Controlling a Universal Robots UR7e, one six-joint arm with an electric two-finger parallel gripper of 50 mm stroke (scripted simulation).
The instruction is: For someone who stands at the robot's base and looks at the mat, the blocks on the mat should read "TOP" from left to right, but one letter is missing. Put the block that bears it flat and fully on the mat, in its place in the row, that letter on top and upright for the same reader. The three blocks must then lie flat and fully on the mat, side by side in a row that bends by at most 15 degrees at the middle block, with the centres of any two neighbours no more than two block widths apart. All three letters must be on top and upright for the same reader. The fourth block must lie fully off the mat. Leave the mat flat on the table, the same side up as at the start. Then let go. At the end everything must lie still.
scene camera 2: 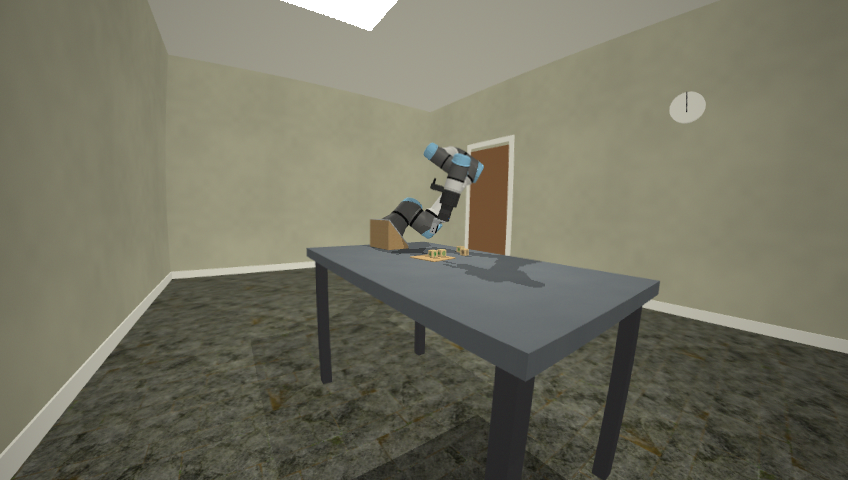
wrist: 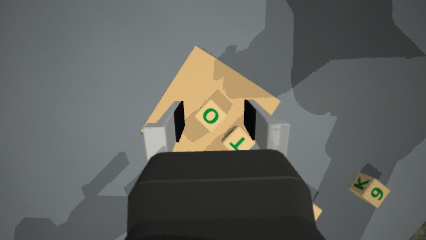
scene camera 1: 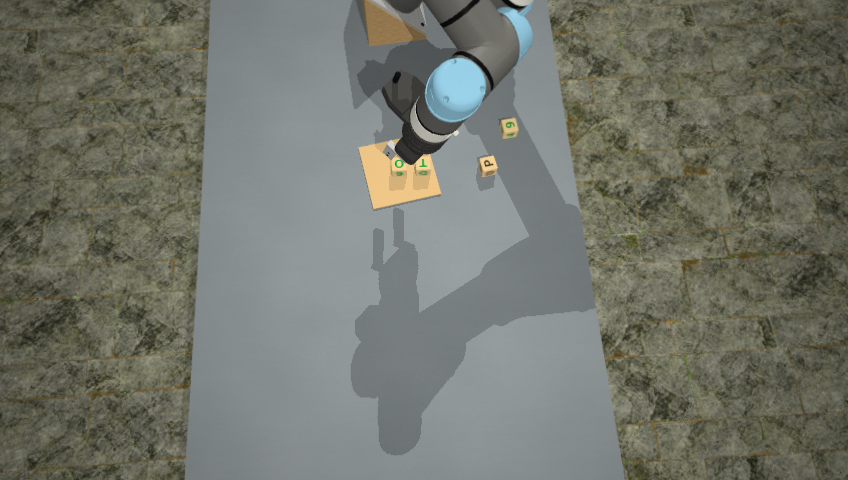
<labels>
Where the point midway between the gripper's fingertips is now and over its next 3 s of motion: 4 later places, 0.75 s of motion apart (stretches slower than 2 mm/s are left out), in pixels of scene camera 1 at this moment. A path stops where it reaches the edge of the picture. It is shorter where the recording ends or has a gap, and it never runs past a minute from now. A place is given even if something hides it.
My gripper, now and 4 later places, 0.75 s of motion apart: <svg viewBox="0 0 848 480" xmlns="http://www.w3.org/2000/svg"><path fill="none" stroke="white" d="M398 144L464 140L495 137L491 137L484 140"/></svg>
</labels>
